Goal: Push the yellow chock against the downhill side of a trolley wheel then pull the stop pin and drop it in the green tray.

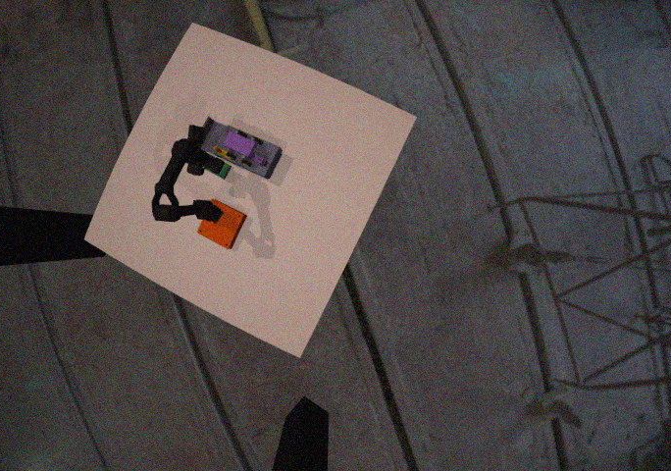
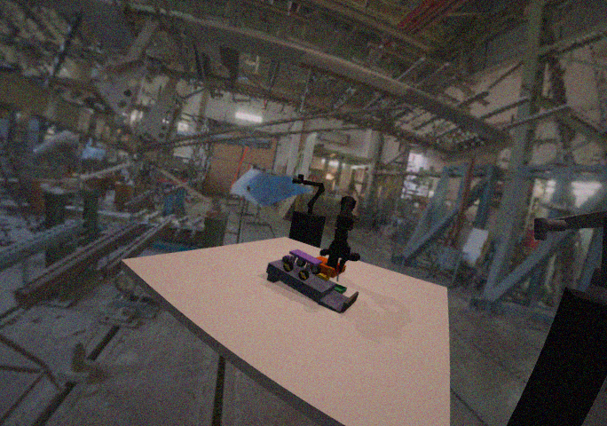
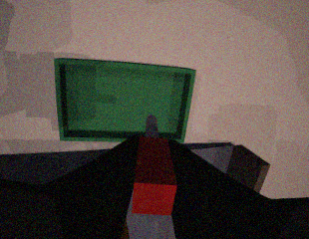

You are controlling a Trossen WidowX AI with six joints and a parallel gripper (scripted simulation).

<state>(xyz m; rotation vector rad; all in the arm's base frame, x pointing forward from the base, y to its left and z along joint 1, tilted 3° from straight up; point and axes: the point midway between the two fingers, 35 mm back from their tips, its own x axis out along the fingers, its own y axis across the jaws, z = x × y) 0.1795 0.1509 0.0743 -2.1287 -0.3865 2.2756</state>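
Right now the green tray is 10 mm to the right of my gripper tip and 100 mm below it. The rest, counted from my gripper tip: red-headed stop pin (right at my gripper tip); then trolley (150 mm ahead, 100 mm to the right, 20 mm above); then yellow chock (70 mm ahead, 30 mm to the right, 10 mm below).
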